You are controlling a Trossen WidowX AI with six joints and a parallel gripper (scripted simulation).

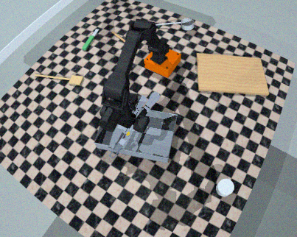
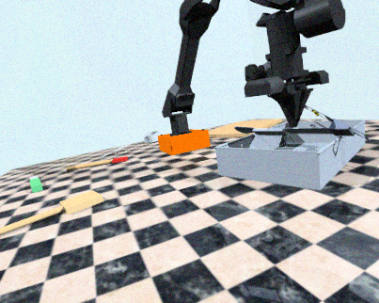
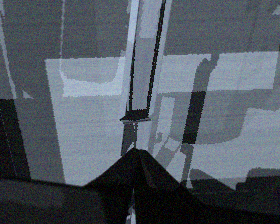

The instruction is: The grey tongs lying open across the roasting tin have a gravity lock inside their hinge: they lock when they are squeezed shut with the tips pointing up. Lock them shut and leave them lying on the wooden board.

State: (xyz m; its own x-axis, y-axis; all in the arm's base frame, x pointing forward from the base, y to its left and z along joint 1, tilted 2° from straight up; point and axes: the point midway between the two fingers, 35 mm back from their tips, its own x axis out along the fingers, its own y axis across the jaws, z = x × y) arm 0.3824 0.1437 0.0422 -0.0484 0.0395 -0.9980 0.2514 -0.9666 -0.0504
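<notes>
Right now my gripper tip is 20 mm past the grey roasting tin, 20 mm to the right of it and 40 mm above it. From my gripper tip the other things lie so: yellow mark (30 mm ahead, 30 mm to the left, 20 mm above); then tongs arm (30 mm behind, 10 mm to the right, 10 mm below); then white disc (50 mm behind, 450 mm to the left, 60 mm below).
</notes>
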